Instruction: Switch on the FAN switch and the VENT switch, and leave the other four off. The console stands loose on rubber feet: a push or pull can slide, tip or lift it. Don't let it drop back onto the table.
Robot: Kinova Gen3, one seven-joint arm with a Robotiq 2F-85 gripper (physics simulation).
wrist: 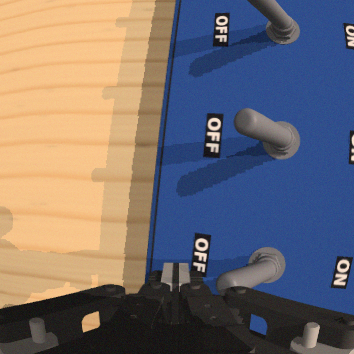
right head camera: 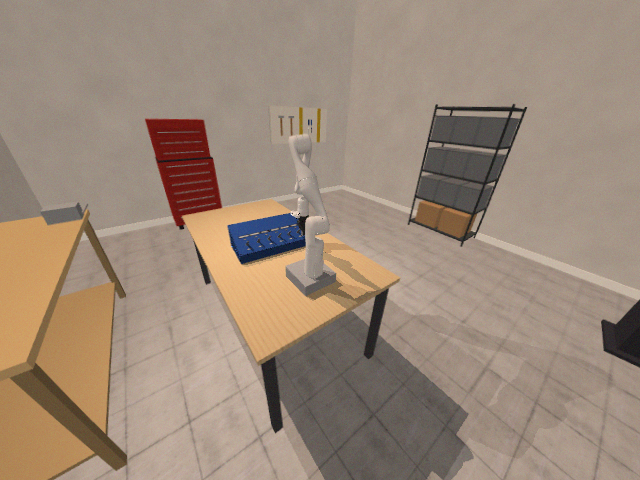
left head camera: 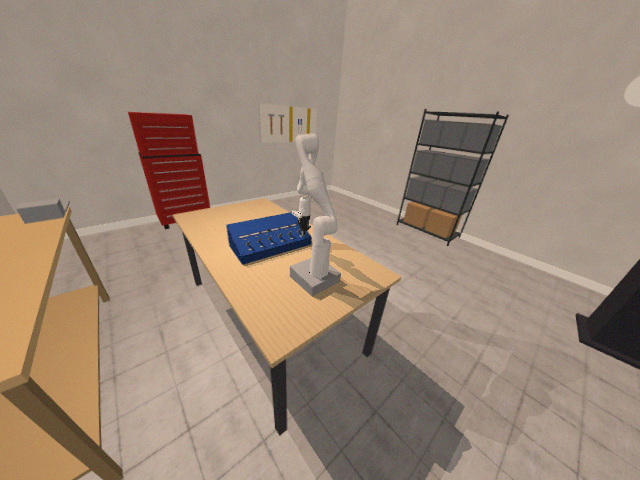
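Where they show: gripper, fingertip midpoint: (wrist: 175, 278) (right head camera: 303, 235) (left head camera: 303, 235); arm's base at its link origin: (right head camera: 312, 272) (left head camera: 317, 272).
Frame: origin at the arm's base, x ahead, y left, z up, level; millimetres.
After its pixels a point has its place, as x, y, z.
The blue console (left head camera: 262, 224) @[565, -33, 72] (right head camera: 261, 225) @[564, -21, 71] (wrist: 320, 200) @[429, -177, 31] sits on the table and looks level in the head views. Three grey levers show in the wrist view, all tilted to the OFF side: the VENT lever (wrist: 272, 14) @[410, -72, 44] at the top, the HORN lever (wrist: 265, 131) @[391, -140, 55] in the middle and the FAN lever (wrist: 250, 274) @[380, -204, 52] at the bottom. Their name plates are outside this view. My gripper (left head camera: 303, 233) @[345, -214, 18] (wrist: 175, 278) @[345, -214, 18] is shut and empty, at the console's right end. Its fingertips are on the OFF side of the FAN lever, near its tip; contact cannot be told. The arm partly hides this end in the right head view.
The wooden table (left head camera: 258, 310) @[39, 354, -65] (right head camera: 248, 310) @[39, 369, -65] (wrist: 60, 135) @[255, -112, -65] extends past the console's front edge. The arm's grey base (left head camera: 305, 280) @[-5, 98, 0] (right head camera: 299, 279) @[0, 92, -1] stands in front of the console's right end. A red tool cabinet (left head camera: 173, 173) (right head camera: 187, 175) stands beyond the table.
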